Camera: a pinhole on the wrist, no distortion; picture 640 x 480 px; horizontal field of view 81.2 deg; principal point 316.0 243.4 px. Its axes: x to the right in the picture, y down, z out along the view. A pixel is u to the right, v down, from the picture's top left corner.
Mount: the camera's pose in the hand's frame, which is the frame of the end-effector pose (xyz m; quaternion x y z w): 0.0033 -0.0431 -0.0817 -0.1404 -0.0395 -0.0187 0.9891
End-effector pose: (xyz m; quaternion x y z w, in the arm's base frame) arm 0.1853 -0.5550 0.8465 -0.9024 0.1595 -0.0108 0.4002
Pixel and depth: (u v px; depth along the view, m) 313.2 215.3 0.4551
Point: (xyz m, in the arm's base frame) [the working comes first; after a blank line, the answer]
In the camera's frame: -0.0034 -0.0343 0.4551

0.1913 -0.3158 0.5663
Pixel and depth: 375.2 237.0 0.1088
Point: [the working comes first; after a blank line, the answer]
In the camera's frame: 0.0173 -0.0019 0.1088

0.2049 -0.5317 0.8394
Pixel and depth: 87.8 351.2 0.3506
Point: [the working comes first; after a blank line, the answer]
In the camera's frame: -0.2143 0.1012 0.3506

-0.0471 -0.4360 0.6157
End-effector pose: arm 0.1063 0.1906 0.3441 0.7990 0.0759 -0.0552 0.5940
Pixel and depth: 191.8 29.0 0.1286
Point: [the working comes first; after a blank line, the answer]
In the camera's frame: -0.0428 -0.0738 0.1286

0.0407 0.1537 0.2642
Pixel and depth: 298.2 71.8 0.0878
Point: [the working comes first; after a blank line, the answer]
In the camera's frame: -0.0042 -0.0404 0.0878

0.0866 0.1937 0.2881
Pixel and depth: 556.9 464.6 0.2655
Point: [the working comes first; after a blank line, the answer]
In the camera's frame: 0.1713 0.1573 0.2655

0.2991 0.0122 0.4409
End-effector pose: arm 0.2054 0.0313 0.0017 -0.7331 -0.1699 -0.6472 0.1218
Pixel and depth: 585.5 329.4 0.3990
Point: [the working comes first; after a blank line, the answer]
In the camera's frame: 0.2880 0.0919 0.3990

0.5651 0.0387 0.2312
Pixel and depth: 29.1 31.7 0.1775
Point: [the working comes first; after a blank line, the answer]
In the camera's frame: -0.1364 -0.1006 0.1775

0.2495 0.1383 -0.1647
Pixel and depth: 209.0 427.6 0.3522
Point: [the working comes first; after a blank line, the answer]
In the camera's frame: -0.1009 0.1738 0.3522

0.4655 -0.1049 -0.1289
